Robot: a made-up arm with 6 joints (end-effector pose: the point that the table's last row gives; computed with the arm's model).
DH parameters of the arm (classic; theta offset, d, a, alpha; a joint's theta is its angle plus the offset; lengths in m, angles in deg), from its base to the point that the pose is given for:
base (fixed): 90 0.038 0 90
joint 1: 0 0.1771 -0.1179 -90
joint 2: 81.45 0 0.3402 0
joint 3: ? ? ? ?
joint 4: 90 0.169 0.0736 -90
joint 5: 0 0.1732 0.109 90
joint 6: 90 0.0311 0.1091 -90
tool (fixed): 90 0.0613 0 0
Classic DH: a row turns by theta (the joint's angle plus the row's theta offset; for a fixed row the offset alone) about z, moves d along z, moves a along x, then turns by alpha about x.
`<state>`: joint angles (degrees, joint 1 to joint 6).
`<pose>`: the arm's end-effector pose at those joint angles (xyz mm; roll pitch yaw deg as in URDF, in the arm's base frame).
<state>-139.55 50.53 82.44 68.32 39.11 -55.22</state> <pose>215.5 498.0 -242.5 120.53 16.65 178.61</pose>
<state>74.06 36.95 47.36 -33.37 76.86 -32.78</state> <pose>52.1 -175.2 -286.3 -161.73 -22.94 -52.90</pose>
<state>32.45 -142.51 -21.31 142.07 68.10 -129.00</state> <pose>441.1 -287.8 560.1 -24.75 75.29 -141.72</pose>
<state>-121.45 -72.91 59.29 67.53 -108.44 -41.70</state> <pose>-181.1 443.5 -434.4 60.13 -58.48 169.38</pose>
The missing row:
joint 3: -81.45 0.3523 -0.0041 -90
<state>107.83 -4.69 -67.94 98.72 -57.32 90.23</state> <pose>-242.2 -486.1 15.3 65.95 50.00 169.93</pose>
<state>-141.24 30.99 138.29 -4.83 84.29 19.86</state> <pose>64.2 166.1 -117.5 66.65 56.75 98.62</pose>
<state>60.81 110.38 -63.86 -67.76 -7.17 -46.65</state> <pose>35.8 -269.0 -443.3 159.75 -42.44 35.75</pose>
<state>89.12 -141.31 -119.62 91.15 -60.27 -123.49</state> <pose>693.7 -524.3 -257.9 122.59 -38.81 -0.57</pose>
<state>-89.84 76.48 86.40 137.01 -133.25 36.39</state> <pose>150.6 543.6 632.7 -169.65 15.75 33.67</pose>
